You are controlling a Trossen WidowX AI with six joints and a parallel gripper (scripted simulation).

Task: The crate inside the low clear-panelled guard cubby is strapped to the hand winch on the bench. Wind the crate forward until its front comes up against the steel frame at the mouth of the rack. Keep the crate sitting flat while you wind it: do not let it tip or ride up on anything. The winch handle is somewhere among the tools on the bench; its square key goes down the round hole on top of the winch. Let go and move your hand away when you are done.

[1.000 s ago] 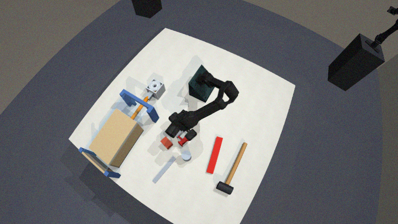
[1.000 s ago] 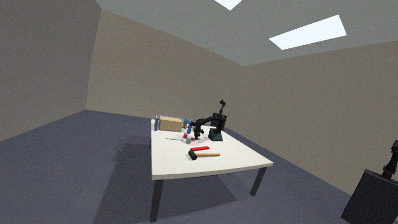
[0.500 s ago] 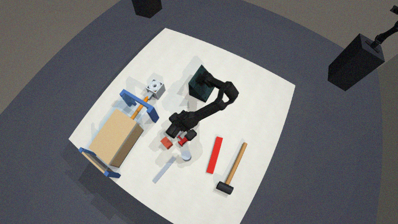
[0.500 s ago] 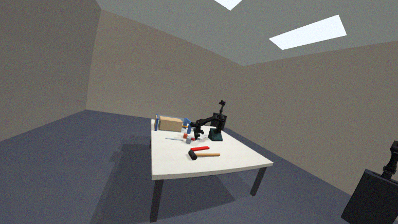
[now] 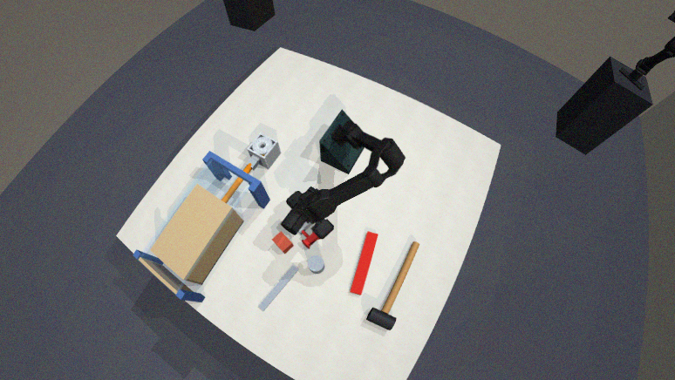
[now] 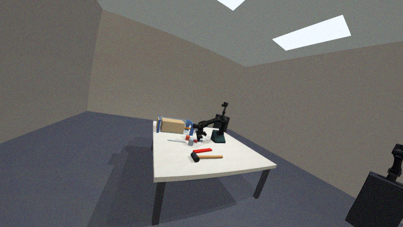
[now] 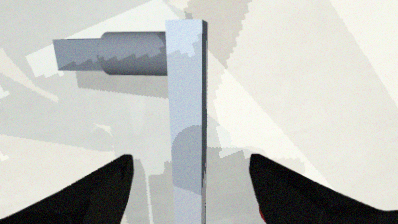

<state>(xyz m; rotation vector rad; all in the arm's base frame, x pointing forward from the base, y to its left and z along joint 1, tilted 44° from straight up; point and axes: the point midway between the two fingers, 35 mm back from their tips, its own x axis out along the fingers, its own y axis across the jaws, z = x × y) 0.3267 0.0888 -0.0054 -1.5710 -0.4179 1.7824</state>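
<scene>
Right now my gripper tip is 10 mm short of the winch handle and 10 mm below it. The rest, counted from my gripper tip: red bar 40 mm ahead, 240 mm to the left; then red knob 60 mm ahead, 20 mm to the left, 10 mm above; then grey bar 270 mm ahead, 20 mm to the left, 10 mm below.
</scene>
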